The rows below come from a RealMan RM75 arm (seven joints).
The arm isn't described. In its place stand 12 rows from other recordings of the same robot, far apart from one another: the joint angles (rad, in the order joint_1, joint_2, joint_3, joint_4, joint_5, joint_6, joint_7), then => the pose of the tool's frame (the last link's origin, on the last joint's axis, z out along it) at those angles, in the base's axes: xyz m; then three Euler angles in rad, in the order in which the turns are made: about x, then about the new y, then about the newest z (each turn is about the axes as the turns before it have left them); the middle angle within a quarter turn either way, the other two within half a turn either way.
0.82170 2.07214 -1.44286 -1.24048 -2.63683 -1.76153 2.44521 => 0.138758, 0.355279, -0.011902, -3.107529, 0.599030, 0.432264
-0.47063 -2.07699 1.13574 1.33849 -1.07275 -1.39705 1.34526 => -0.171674, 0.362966, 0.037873, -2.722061, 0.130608, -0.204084
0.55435 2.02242 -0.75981 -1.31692 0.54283 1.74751 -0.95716 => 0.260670, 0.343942, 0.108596, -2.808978, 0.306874, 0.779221
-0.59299 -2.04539 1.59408 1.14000 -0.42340 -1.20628 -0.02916 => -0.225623, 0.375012, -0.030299, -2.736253, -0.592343, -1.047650
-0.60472 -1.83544 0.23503 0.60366 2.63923 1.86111 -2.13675 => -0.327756, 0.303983, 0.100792, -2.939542, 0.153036, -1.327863
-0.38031 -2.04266 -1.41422 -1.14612 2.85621 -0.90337 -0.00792 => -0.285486, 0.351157, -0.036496, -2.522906, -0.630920, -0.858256
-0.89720 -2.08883 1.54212 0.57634 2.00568 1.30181 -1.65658 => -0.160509, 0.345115, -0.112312, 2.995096, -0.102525, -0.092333
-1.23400 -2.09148 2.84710 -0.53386 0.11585 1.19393 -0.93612 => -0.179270, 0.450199, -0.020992, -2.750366, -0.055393, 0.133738
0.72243 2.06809 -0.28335 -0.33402 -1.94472 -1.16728 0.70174 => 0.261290, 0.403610, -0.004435, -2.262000, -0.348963, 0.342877
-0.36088 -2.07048 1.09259 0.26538 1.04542 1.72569 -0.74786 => -0.262017, 0.271511, -0.008233, -2.144131, 0.855649, -0.755917
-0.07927 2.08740 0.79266 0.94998 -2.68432 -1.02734 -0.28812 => 0.223929, 0.231807, -0.070035, -1.717562, -0.387714, 0.656411
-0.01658 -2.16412 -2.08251 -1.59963 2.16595 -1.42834 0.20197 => -0.274762, 0.265241, 0.065545, -2.567696, -0.091342, -1.596334
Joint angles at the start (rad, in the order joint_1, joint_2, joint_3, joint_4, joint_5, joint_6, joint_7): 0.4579 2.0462 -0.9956 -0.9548 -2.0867 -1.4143 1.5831
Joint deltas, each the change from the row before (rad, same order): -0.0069 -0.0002 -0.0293 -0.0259 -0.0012 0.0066 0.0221; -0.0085 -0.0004 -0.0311 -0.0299 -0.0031 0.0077 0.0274; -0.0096 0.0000 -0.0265 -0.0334 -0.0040 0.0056 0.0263; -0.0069 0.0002 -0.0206 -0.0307 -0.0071 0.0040 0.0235; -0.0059 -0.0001 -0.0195 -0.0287 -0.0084 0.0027 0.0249; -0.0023 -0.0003 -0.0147 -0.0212 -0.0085 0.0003 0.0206; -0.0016 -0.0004 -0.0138 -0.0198 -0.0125 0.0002 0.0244; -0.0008 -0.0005 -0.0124 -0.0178 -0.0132 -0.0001 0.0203; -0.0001 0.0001 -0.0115 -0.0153 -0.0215 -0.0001 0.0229; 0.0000 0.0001 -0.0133 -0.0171 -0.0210 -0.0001 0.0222; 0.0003 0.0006 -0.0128 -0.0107 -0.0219 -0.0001 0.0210; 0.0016 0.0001 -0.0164 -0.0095 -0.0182 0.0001 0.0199; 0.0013 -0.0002 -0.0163 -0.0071 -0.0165 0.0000 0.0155; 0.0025 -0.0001 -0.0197 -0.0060 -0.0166 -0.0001 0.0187
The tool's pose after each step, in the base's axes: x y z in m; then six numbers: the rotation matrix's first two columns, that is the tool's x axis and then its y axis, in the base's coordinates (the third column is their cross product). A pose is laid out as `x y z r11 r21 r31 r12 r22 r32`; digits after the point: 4 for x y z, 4 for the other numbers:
0.2595 0.3440 0.0149 0.9287 -0.3197 -0.1878 -0.3626 -0.8891 -0.2794
0.2564 0.3438 0.0144 0.9321 -0.3192 -0.1710 -0.3568 -0.8904 -0.2827
0.2531 0.3435 0.0149 0.9354 -0.3169 -0.1566 -0.3502 -0.8911 -0.2886
0.2498 0.3436 0.0157 0.9387 -0.3137 -0.1429 -0.3430 -0.8917 -0.2953
0.2466 0.3436 0.0164 0.9410 -0.3127 -0.1294 -0.3378 -0.8920 -0.3005
0.2438 0.3438 0.0167 0.9427 -0.3122 -0.1176 -0.3335 -0.8928 -0.3030
0.2415 0.3439 0.0170 0.9429 -0.3163 -0.1039 -0.3329 -0.8920 -0.3056
0.2395 0.3441 0.0172 0.9438 -0.3182 -0.0893 -0.3299 -0.8921 -0.3088
0.2388 0.3441 0.0171 0.9432 -0.3251 -0.0687 -0.3298 -0.8908 -0.3127
0.2375 0.3441 0.0169 0.9432 -0.3289 -0.0476 -0.3265 -0.8904 -0.3172
0.2373 0.3438 0.0159 0.9413 -0.3366 -0.0262 -0.3269 -0.8895 -0.3192
0.2362 0.3435 0.0141 0.9401 -0.3407 -0.0056 -0.3246 -0.8906 -0.3186
0.2355 0.3430 0.0123 0.9394 -0.3426 0.0150 -0.3205 -0.8926 -0.3170
0.2344 0.3424 0.0096 0.9378 -0.3452 0.0367 -0.3173 -0.8951 -0.3132

